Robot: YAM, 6 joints.
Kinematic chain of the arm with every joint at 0, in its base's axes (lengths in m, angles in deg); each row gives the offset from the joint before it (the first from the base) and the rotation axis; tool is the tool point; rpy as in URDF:
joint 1: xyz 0 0 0.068 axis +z
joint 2: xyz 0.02 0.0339 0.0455 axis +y
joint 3: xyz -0.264 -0.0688 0 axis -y
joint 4: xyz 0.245 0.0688 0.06 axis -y
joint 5: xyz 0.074 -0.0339 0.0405 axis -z
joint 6: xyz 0.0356 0 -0.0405 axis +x
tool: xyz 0 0 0 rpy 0 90 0
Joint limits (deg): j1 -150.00..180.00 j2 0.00..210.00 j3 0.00..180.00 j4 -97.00..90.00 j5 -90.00..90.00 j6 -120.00..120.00
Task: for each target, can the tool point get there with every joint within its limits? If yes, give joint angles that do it. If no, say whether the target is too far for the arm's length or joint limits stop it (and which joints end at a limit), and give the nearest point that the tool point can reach.
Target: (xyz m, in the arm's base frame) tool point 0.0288 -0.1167 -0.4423
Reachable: no: joint limits stop it (at a limit: joint 2) | nearest point 0.0344 -0.1395 -0.3648 | short by 0.081 m
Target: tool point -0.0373 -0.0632 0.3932
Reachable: yes | joints -94.14 23.27 45.29 -3.55 66.50 31.24
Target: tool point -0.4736 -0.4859 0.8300
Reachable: no: too far | nearest point -0.3096 -0.3176 0.5743 | short by 0.347 m
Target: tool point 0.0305 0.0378 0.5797
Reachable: yes | joints -99.42 43.10 78.65 74.20 -42.09 100.87
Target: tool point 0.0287 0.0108 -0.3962
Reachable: no: joint limits stop it (at a limit: joint 2) | nearest point 0.0634 0.0239 -0.3319 | short by 0.074 m
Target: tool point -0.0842 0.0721 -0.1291
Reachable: yes | joints 128.38 167.73 43.67 -18.68 -36.58 41.22
